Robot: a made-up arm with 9 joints. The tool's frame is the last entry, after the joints.
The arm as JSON. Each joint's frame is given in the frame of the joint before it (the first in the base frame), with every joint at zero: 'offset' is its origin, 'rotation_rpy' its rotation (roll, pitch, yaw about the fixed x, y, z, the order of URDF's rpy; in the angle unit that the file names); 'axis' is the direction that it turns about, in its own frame. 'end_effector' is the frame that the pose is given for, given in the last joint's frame.
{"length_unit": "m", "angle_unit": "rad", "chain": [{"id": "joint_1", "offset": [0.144, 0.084, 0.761], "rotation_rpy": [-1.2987, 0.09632, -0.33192], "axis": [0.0, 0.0, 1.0]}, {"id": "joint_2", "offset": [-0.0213, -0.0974, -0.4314], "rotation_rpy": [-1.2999, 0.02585, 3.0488], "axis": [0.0, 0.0, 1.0]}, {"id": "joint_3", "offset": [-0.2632, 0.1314, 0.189], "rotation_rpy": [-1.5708, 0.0, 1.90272], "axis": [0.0, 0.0, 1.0]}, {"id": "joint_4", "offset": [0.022, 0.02, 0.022], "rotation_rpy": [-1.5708, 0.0, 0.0], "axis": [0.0, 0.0, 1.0]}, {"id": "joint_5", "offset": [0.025, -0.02, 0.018], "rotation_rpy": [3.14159, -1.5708, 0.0], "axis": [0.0, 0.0, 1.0]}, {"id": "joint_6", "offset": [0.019, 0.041, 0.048], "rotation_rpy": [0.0, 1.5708, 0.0], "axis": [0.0, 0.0, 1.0]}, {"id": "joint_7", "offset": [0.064, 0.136, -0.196], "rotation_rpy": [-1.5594, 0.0, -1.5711], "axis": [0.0, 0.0, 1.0]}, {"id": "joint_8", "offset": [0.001, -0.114, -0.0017], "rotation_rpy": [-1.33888, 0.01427, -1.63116], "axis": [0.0, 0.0, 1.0]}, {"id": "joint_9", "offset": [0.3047, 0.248, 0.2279], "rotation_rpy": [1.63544, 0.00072, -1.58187], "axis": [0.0, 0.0, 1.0]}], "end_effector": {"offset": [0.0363, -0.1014, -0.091], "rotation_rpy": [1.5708, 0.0, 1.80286]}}
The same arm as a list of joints. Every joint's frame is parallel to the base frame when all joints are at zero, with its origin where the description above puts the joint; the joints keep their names.
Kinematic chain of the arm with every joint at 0, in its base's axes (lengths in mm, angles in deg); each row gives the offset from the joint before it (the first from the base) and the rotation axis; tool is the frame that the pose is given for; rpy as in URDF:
joint_1: xyz 144 84 761 axis 0.338305 0.902214 0.267504
joint_2: xyz -166 -410 -20 axis +z
joint_3: xyz 206 -210 189 axis +x
joint_4: xyz 22 -22 -20 axis -z
joint_5: xyz 20 -25 -18 axis -y
joint_6: xyz 41 -48 -19 axis -z
joint_7: xyz 136 64 196 axis -0.0003 0.999935 -0.0114
joint_8: xyz -1 -3 -114 axis -0.971326 0.228806 -0.064602
joint_9: xyz -260 -197 -316 axis +z
tool: xyz 107 12 -91 rpy 90 0 -180

